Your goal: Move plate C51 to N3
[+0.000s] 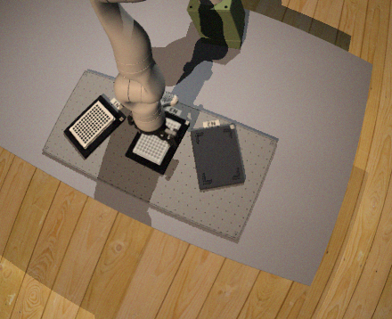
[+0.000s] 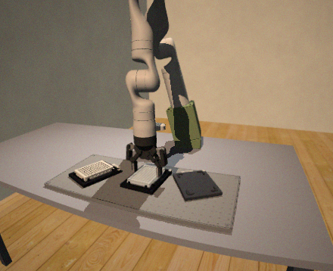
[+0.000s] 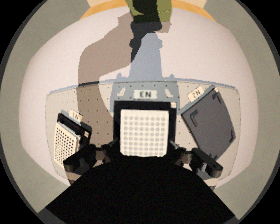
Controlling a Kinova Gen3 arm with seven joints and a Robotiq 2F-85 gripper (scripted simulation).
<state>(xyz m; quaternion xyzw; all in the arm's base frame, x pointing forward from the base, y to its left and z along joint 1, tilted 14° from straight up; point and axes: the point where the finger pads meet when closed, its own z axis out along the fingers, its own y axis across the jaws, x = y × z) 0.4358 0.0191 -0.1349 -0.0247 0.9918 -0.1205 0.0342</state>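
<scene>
My hand is 1 cm above the plate. The rest, counted from my hand: plate nest N2: 17 cm to the left, 3 cm behind, 2 cm below; then landing nest N3: 2 cm below; then A1 corner mark: 8 cm behind, 5 cm to the left, 2 cm below.
</scene>
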